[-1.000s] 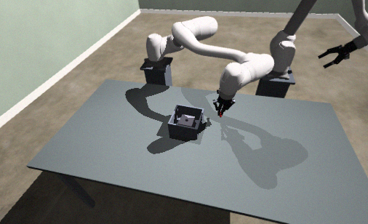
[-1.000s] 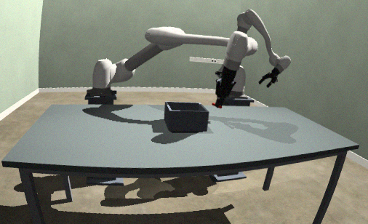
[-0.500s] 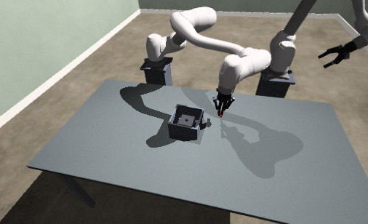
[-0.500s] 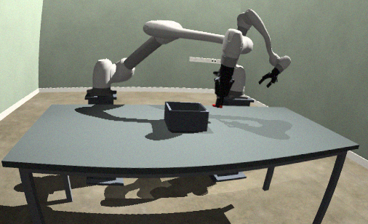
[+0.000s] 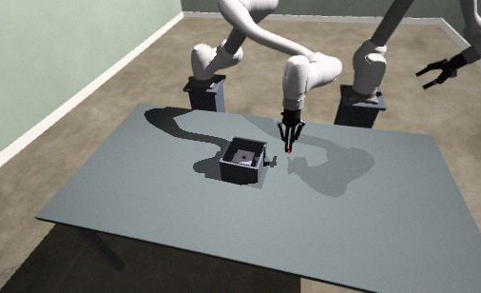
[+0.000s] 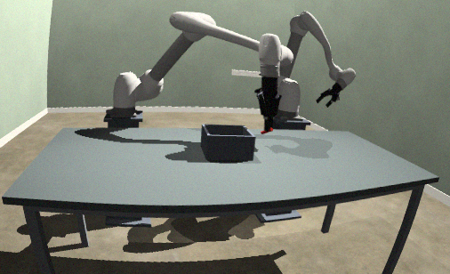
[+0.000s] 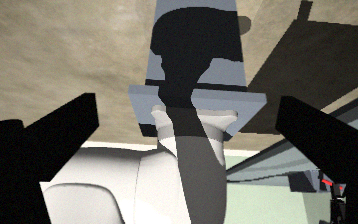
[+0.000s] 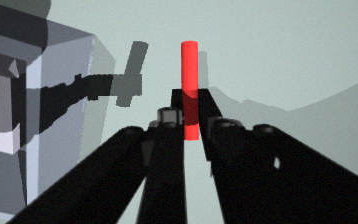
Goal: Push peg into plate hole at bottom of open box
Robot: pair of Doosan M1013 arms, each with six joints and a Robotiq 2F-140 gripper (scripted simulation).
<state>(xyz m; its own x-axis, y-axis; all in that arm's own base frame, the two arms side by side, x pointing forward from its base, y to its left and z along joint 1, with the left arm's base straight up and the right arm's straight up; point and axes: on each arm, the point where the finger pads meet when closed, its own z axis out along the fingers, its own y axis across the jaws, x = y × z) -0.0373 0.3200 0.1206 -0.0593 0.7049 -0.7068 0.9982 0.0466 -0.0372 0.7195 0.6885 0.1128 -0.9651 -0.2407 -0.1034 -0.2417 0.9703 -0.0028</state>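
Observation:
My right gripper is now 10 mm past the red peg and 40 mm above it. The rest, counted from my right hand: pale plate 70 mm ahead, 210 mm to the right, 70 mm below; dark box 70 mm ahead, 210 mm to the right, 90 mm below.

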